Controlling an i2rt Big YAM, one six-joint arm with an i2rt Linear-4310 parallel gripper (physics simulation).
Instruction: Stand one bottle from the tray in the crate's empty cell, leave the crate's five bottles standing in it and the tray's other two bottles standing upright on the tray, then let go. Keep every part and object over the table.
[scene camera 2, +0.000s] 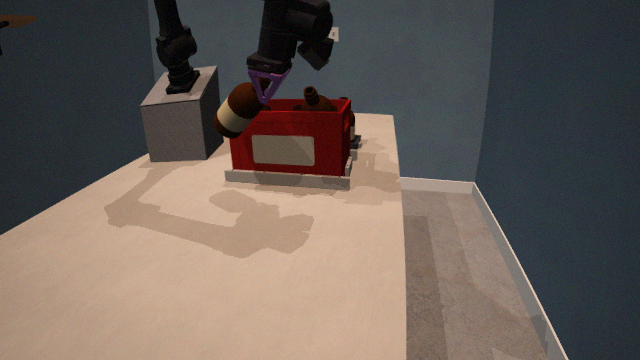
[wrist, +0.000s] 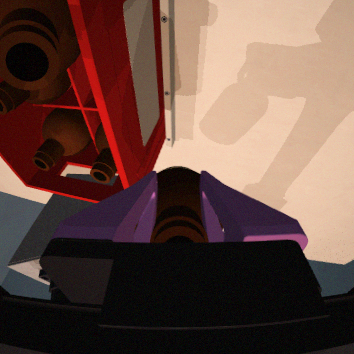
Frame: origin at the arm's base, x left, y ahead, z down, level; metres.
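Seen in the pictures: gripper, fingertip midpoint: (scene camera 2: 265, 100) (wrist: 178, 178); arm's base at its link origin: (scene camera 2: 183, 83).
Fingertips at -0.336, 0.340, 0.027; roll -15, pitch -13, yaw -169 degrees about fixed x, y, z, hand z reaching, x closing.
Observation:
Pixels of each thing's top centre, then the offset from my fingertips to it, as dx, dy, dz. "*": a spot on its surface instead. Level surfaces: height alone.
- red crate's at its top centre: (wrist: 21, 115) (scene camera 2: 292, 104) +0.152, +0.038, +0.036
- tray bottle at its top centre: (scene camera 2: 343, 97) +0.359, +0.181, +0.051
- low grey frame at a spot on its surface: (wrist: 169, 107) * +0.064, -0.051, +0.182
- table at its surface level: dz +0.211
- dark tray part at a spot on its surface: (scene camera 2: 356, 142) * +0.308, +0.218, +0.186
My gripper (scene camera 2: 265, 99) (wrist: 178, 178) is shut on the neck of a brown bottle (scene camera 2: 235, 114) (wrist: 179, 195) with a cream label. The bottle is strongly tilted, its base down to the left in the scene view, in front of the red crate's (scene camera 2: 332, 145) (wrist: 107, 60) near left top edge and clear of the table. In the crate, one bottle (scene camera 2: 311, 95) (wrist: 65, 45) sticks up higher than the others and looks tilted. Two more crate bottles (wrist: 65, 132) (wrist: 104, 160) show in the wrist view. The empty cell cannot be made out. Behind the crate, a tray bottle (scene camera 2: 352, 127) is mostly hidden.
A low grey frame (scene camera 2: 287, 178) (wrist: 169, 107) borders the crate's base on the table (scene camera 2: 200, 300) (wrist: 300, 200). A dark tray part (scene camera 2: 356, 142) shows behind the crate's right side. The arm's grey pedestal (scene camera 2: 175, 132) stands at the left back. The table's right edge drops to the floor.

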